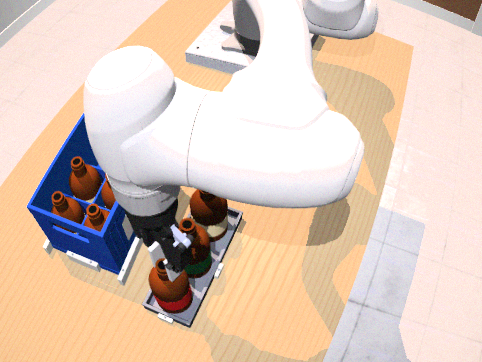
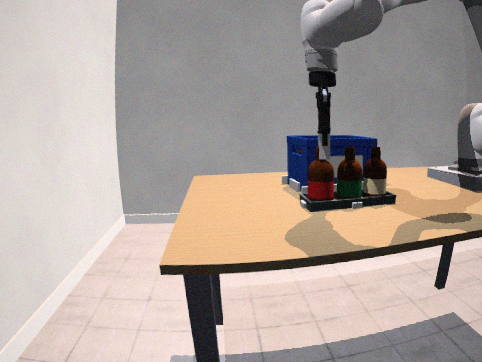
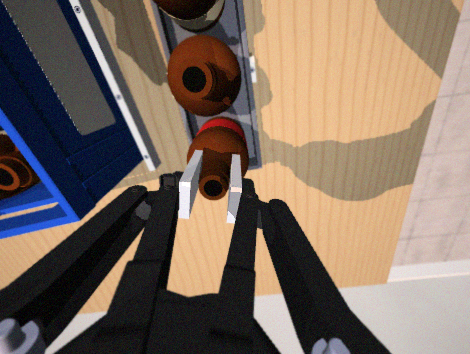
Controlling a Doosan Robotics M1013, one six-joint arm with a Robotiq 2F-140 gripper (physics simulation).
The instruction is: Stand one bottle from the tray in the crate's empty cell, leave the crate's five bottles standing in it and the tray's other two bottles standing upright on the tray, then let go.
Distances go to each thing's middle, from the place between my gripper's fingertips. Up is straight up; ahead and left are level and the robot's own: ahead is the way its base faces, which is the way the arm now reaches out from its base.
I see the red-label bottle (image 1: pixel 175 297) 10 mm ahead of my hand and 50 mm below it. The rest, counted from my hand: green-label bottle (image 1: pixel 200 265) 80 mm behind, 50 mm below.
